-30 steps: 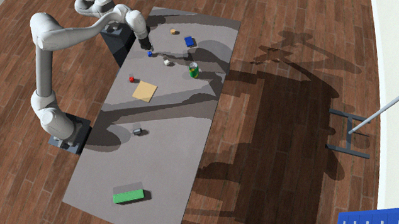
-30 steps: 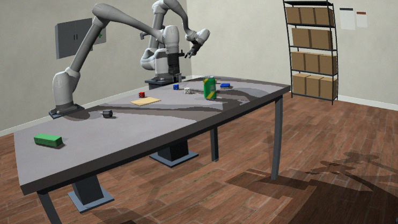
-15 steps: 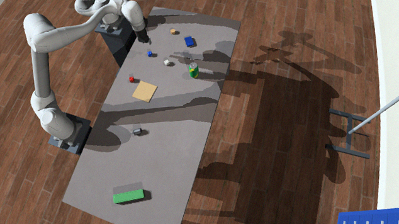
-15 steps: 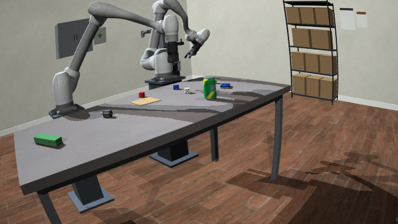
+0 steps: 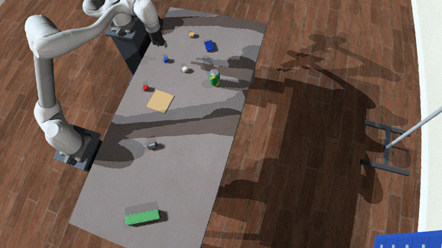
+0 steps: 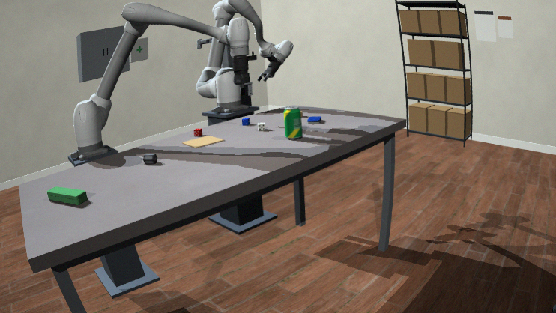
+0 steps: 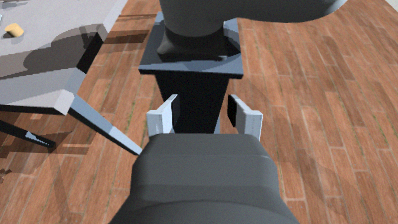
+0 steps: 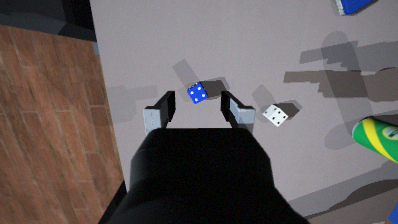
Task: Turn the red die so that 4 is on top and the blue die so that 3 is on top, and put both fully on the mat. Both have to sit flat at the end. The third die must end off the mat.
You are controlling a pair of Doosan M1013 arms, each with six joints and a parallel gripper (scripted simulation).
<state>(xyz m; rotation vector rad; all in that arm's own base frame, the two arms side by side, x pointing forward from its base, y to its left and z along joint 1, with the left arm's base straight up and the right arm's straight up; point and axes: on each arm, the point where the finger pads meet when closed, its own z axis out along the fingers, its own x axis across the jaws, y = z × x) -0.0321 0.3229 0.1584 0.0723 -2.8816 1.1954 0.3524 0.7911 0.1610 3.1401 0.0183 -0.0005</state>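
Note:
The red die is 26 cm to the right of my right hand, 15 cm below it and 8 cm behind it. Round my right hand: white die (16 cm ahead, 15 cm below, 8 cm to the right); wooden cylinder (23 cm to the left, 15 cm below, 13 cm ahead); blue die (15 cm below, 2 cm to the right).

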